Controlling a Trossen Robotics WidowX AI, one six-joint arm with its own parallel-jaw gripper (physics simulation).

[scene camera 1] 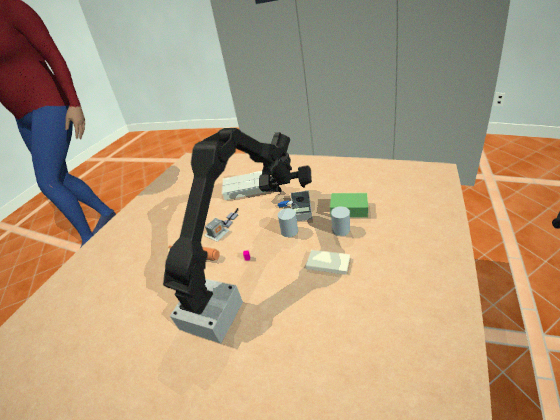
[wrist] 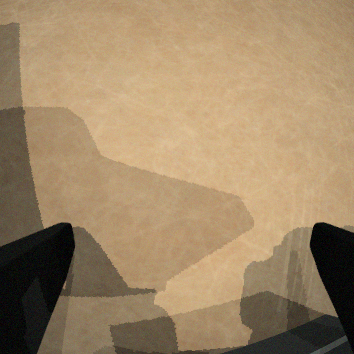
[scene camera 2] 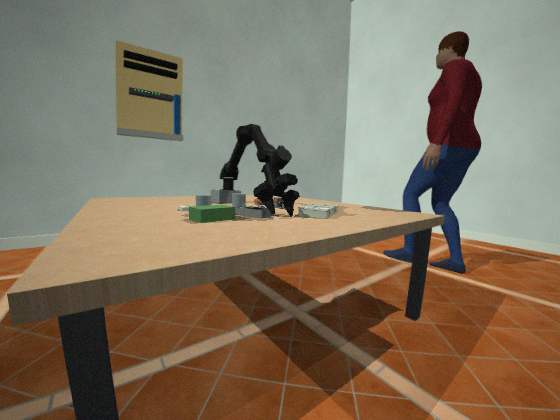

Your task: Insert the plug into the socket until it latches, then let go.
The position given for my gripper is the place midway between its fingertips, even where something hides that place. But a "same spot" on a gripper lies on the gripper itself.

my gripper: scene camera 1 292, 188; wrist; scene camera 2
same spot on green block: [scene camera 1: 357, 203] = [scene camera 2: 201, 206]
same spot on my gripper: [wrist: 42, 258] = [scene camera 2: 290, 209]
